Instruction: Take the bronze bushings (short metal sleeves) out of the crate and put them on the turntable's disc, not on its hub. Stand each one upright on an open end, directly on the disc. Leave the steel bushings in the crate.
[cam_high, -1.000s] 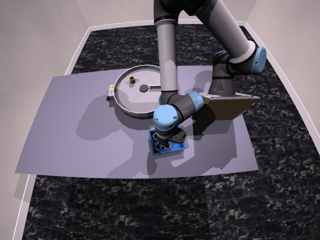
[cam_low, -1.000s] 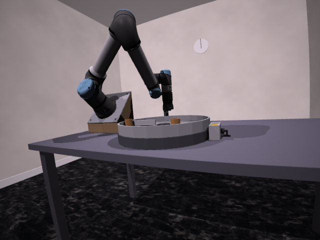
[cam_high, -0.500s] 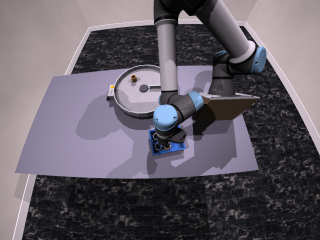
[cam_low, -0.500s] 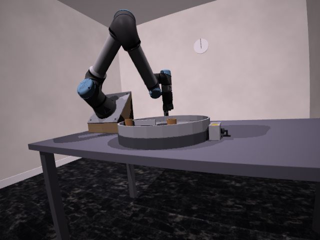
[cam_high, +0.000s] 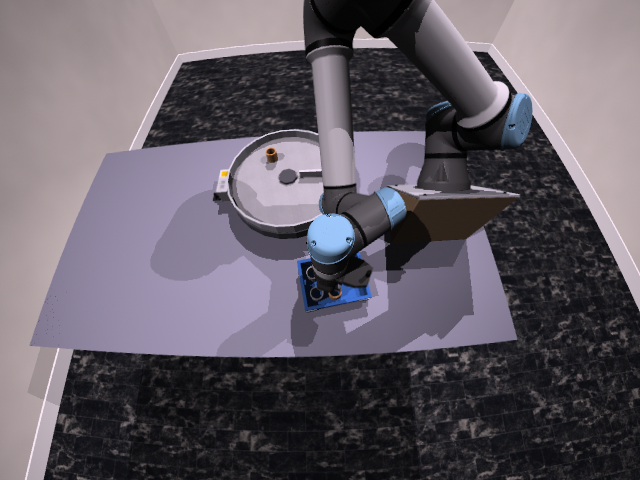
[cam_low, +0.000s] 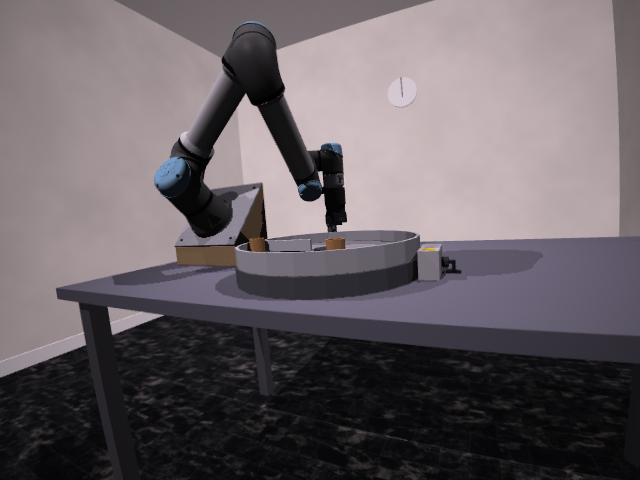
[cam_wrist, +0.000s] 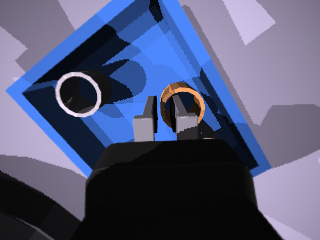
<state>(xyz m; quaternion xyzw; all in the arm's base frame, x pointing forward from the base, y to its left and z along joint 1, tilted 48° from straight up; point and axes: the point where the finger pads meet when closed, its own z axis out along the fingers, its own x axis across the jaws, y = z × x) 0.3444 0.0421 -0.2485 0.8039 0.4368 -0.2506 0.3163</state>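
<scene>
Now: hand 1 cm short of the blue crate, 2 cm to the left of it and 3 cm above it. Also, from my hand: turntable disc: 10 cm ahead, 40 cm to the right.
</scene>
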